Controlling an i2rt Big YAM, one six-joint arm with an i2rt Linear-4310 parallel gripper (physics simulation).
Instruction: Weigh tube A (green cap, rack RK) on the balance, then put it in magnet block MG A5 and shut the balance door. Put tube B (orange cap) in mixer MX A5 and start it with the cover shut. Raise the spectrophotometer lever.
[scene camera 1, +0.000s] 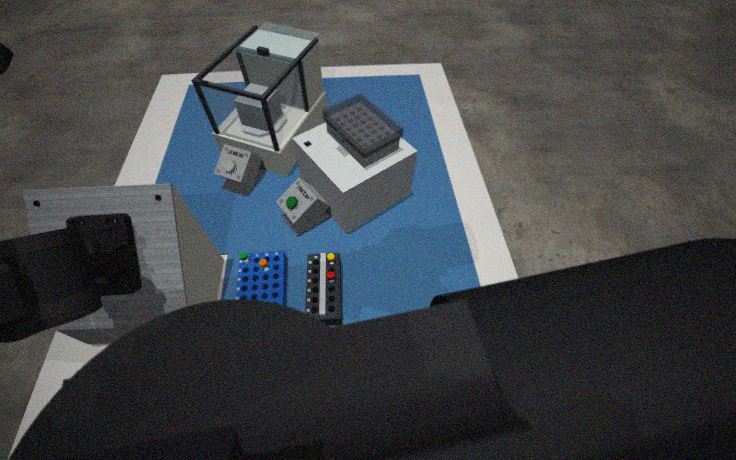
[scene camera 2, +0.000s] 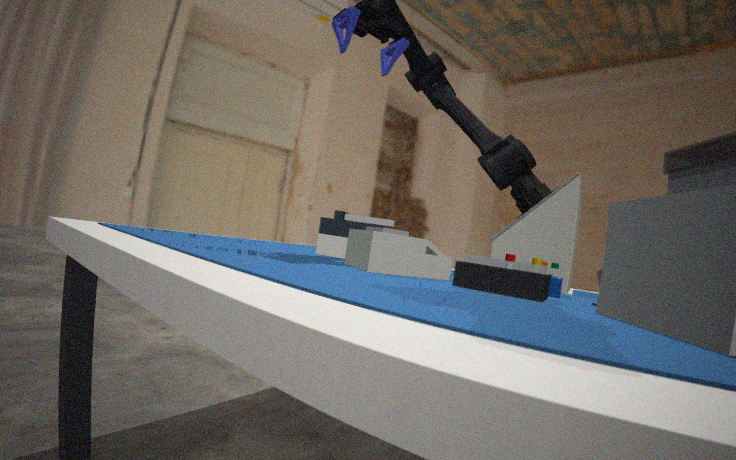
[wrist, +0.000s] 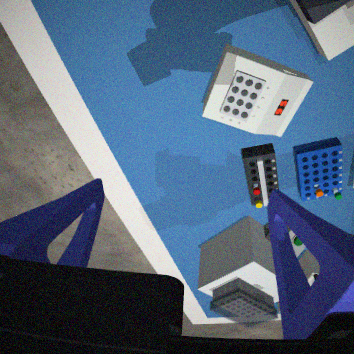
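Observation:
Tube A's green cap (scene camera 1: 243, 255) (scene camera 2: 554, 265) (wrist: 338, 196) and tube B's orange cap (scene camera 1: 263, 262) (wrist: 320, 193) stand in the blue rack RK (scene camera 1: 284, 287) (scene camera 2: 555, 287) (wrist: 318, 146). The dark magnet block (scene camera 1: 324, 292) (scene camera 2: 499, 280) (wrist: 257, 150) beside it holds red- and yellow-capped tubes. The balance (scene camera 1: 290, 162) has a framed glass housing; a pale panel with a black handle (scene camera 1: 263, 50) is at its top. The mixer (scene camera 1: 374, 195) (wrist: 235, 245) has a smoky cover (scene camera 1: 363, 122) over its wells. My gripper (scene camera 2: 363, 62) (wrist: 185, 192) is open and empty, high above the table. The spectrophotometer lever cannot be made out.
Control boxes with a pale knob (scene camera 1: 231, 167) and a green button (scene camera 1: 292, 202) stand before the balance and mixer. A white block with wells and a red display (scene camera 2: 409, 254) (wrist: 295, 100) stands beyond the magnet block. A partly visible white-and-dark device (scene camera 2: 331, 244) (wrist: 332, 42) is farther along.

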